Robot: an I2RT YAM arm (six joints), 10 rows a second.
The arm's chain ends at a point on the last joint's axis. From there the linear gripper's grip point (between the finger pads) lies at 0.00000 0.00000 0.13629 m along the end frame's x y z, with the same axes.
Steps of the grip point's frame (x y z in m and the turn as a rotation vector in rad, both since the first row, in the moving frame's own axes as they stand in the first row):
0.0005 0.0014 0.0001 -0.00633 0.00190 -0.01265
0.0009 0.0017 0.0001 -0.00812 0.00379 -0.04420
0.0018 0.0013 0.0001 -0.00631 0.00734 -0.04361
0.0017 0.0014 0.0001 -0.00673 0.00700 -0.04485
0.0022 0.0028 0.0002 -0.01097 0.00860 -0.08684
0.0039 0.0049 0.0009 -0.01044 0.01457 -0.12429
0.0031 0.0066 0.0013 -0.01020 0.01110 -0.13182
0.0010 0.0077 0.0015 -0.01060 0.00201 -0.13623
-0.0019 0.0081 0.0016 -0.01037 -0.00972 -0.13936
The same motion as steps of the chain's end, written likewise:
0.0002 0.0005 0.0001 -0.00633 0.00190 -0.01265
0.0004 0.0006 0.0001 -0.00812 0.00379 -0.04420
0.0008 0.0005 0.0001 -0.00631 0.00734 -0.04361
0.0007 0.0005 0.0001 -0.00673 0.00700 -0.04485
0.0010 0.0014 0.0002 -0.01097 0.00860 -0.08684
0.0018 0.0036 0.0009 -0.01044 0.01457 -0.12429
0.0015 0.0053 0.0013 -0.01020 0.01110 -0.13182
0.0006 0.0063 0.0015 -0.01060 0.00201 -0.13623
-0.0007 0.0066 0.0016 -0.01037 -0.00972 -0.13936

